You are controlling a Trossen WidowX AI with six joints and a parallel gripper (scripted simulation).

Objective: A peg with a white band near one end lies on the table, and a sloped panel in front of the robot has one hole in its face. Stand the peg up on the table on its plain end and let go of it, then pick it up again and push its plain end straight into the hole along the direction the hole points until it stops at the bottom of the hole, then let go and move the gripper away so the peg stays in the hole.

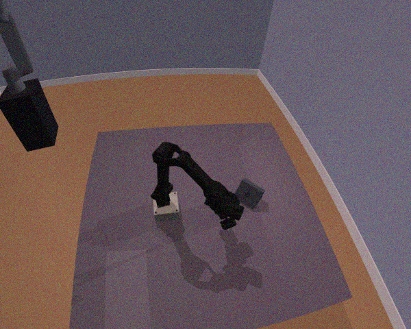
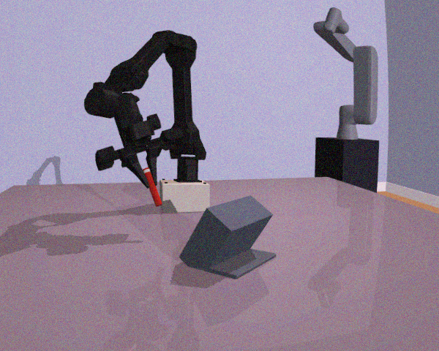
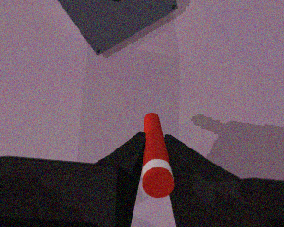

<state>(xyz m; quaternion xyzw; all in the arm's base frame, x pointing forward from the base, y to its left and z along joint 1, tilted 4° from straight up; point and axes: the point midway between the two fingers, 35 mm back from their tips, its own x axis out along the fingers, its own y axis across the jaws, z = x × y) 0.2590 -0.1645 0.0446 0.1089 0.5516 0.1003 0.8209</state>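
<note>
My gripper tip is now 18 cm short of the grey sloped panel, 9 cm to the right of it and 6 cm above it. From my gripper tip the other things lie so: red peg 1 cm behind, 1 cm above; then flat grey foot plate 20 cm ahead, 10 cm to the left, 10 cm below.
</note>
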